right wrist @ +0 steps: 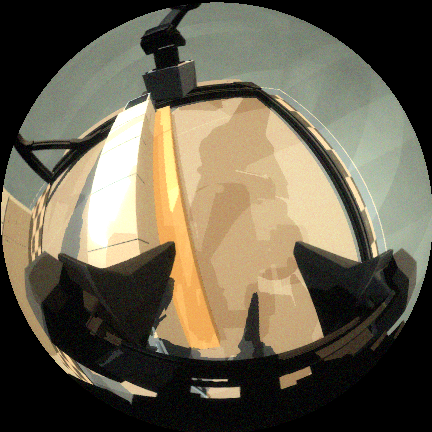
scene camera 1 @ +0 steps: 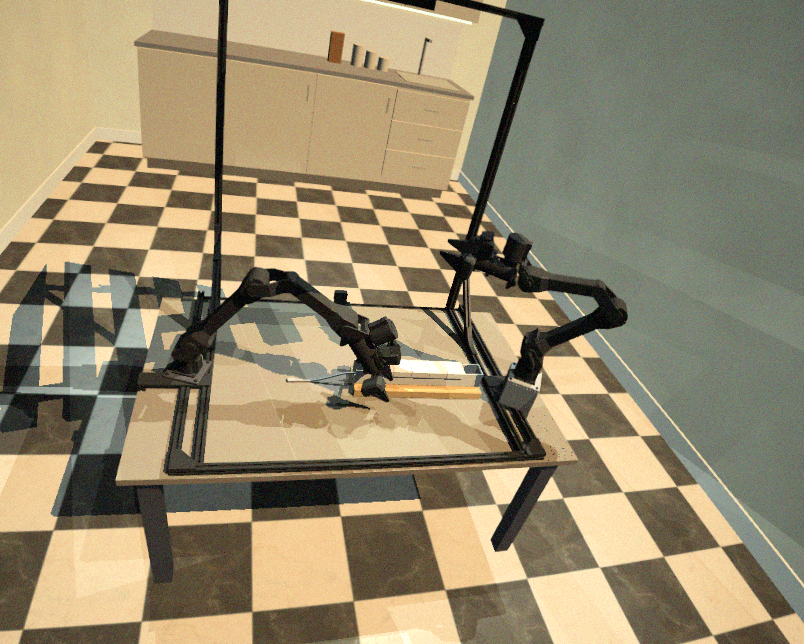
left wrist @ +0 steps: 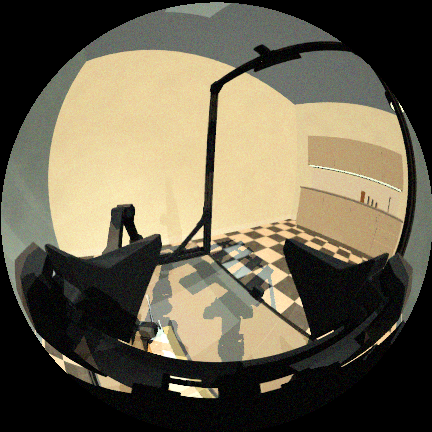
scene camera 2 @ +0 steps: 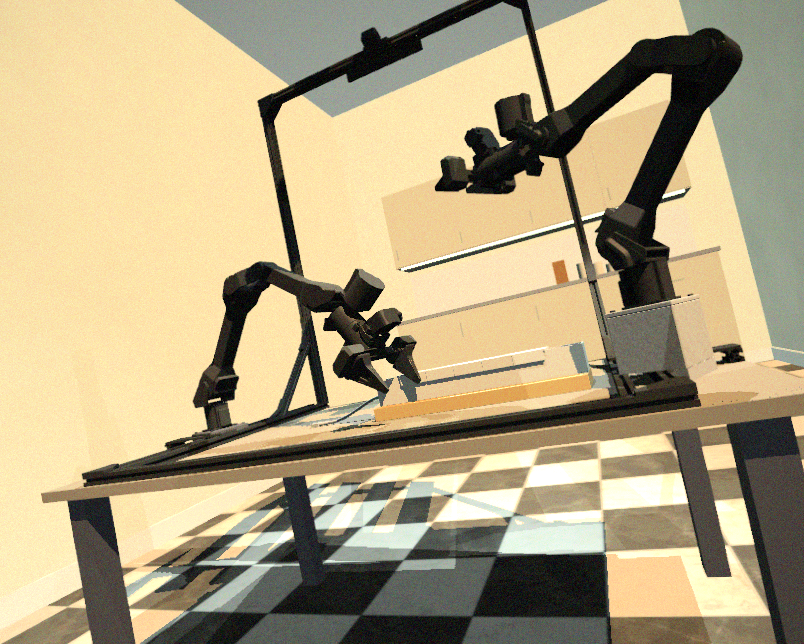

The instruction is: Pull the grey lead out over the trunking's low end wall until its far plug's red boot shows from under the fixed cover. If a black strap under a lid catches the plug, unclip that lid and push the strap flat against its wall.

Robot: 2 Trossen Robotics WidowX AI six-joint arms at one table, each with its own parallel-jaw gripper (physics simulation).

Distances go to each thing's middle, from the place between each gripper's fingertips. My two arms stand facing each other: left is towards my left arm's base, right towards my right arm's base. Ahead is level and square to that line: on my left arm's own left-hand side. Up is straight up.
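Trunking [scene camera 2: 565,369]: 20 mm below my right hand, 100 mm behind it, 100 mm to the left of it.
From my left hand, trunking 400 mm below, 100 mm ahead.
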